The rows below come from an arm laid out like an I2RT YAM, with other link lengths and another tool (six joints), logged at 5 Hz.
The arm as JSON. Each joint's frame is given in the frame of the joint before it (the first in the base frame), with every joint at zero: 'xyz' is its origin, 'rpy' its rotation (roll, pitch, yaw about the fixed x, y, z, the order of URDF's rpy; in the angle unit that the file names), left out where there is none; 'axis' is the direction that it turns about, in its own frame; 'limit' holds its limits. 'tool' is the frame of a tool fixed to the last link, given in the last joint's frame.
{
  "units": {
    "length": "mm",
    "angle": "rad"
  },
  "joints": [
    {
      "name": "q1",
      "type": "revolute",
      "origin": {
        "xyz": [
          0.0,
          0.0,
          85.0
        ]
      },
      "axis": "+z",
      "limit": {
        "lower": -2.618,
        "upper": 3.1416
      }
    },
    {
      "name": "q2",
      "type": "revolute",
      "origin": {
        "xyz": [
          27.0,
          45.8,
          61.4
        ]
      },
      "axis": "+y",
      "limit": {
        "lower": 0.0,
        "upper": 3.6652
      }
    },
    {
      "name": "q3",
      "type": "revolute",
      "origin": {
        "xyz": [
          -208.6,
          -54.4,
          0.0
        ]
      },
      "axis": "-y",
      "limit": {
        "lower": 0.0,
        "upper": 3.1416
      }
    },
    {
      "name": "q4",
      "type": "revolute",
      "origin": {
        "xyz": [
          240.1,
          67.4,
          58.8
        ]
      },
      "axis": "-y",
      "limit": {
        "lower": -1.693,
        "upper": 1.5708
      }
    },
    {
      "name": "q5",
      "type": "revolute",
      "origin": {
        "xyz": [
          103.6,
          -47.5,
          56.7
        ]
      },
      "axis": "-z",
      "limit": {
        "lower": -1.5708,
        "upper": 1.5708
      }
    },
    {
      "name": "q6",
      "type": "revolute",
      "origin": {
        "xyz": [
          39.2,
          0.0,
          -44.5
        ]
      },
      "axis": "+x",
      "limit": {
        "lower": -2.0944,
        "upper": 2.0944
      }
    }
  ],
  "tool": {
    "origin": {
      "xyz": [
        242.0,
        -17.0,
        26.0
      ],
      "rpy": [
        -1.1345,
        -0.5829,
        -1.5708
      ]
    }
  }
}
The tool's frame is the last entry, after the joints.
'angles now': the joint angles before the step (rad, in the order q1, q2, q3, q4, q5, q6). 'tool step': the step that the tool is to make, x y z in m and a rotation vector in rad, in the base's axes. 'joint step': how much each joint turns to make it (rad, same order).
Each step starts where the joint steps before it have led.
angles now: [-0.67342 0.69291 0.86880 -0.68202 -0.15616 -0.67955]
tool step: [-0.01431 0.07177 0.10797 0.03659 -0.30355 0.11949]
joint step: [0.00003 -0.28737 0.00633 -0.03721 -0.19150 0.16307]
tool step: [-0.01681 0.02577 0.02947 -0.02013 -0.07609 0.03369]
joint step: [-0.00001 -0.11305 0.00543 -0.03718 -0.03954 0.02575]
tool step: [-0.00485 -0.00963 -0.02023 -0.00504 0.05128 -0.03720]
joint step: [0.00002 -0.00892 -0.00998 -0.04667 0.04340 -0.03014]
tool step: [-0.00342 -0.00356 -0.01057 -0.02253 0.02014 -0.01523]
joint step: [-0.00006 -0.03099 -0.03122 -0.01050 0.02143 -0.02762]
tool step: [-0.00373 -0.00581 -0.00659 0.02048 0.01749 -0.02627]
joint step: [0.00000 0.00841 0.01280 -0.02726 0.02432 0.01171]
